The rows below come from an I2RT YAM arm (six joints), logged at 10 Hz.
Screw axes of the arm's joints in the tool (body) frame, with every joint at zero. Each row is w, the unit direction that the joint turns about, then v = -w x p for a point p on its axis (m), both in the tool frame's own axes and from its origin. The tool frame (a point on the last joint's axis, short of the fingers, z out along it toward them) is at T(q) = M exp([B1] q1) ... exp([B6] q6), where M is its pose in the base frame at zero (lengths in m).
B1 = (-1, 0, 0, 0, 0.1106, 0)
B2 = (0, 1, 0, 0.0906, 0, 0.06)
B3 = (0, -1, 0, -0.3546, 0, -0.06)
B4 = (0, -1, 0, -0.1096, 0, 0)
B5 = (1, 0, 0, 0, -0.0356, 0)
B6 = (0, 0, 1, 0, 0, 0)
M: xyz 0.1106 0 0.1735 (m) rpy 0 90 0 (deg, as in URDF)
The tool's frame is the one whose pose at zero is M.
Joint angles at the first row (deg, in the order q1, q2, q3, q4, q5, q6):
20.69, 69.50, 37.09, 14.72, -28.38, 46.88
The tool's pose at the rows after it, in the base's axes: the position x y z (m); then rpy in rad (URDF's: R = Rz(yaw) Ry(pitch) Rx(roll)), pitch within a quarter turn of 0, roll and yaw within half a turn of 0:
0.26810 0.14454 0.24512 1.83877 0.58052 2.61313
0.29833 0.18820 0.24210 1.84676 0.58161 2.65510
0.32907 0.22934 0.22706 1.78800 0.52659 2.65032
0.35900 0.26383 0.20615 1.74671 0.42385 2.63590
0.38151 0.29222 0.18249 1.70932 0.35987 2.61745
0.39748 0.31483 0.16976 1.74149 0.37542 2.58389
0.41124 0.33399 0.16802 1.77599 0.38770 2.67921
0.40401 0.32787 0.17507 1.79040 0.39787 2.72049
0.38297 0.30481 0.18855 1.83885 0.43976 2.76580
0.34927 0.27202 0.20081 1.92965 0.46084 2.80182
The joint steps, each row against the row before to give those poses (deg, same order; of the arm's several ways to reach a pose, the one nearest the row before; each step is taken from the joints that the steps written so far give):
4.81, 9.66, 4.53, 8.68, 3.41, 2.83
4.52, 11.15, 9.32, 1.69, 2.35, 0.35
2.94, 11.90, 8.34, 6.24, 0.47, 4.75
1.64, 11.12, 8.91, 3.91, 0.21, 6.84
1.33, 9.49, 7.69, 3.74, 0.89, 4.67
1.28, 5.94, 7.64, -3.25, 4.05, -0.92
0.50, 4.44, 8.48, -6.17, -3.90, -2.25
-0.17, -2.62, -2.47, -1.10, -1.99, -1.41
-0.73, -7.58, -8.28, -1.94, -1.33, -4.12
-0.75, -10.61, -11.07, -4.39, 0.57, -3.90

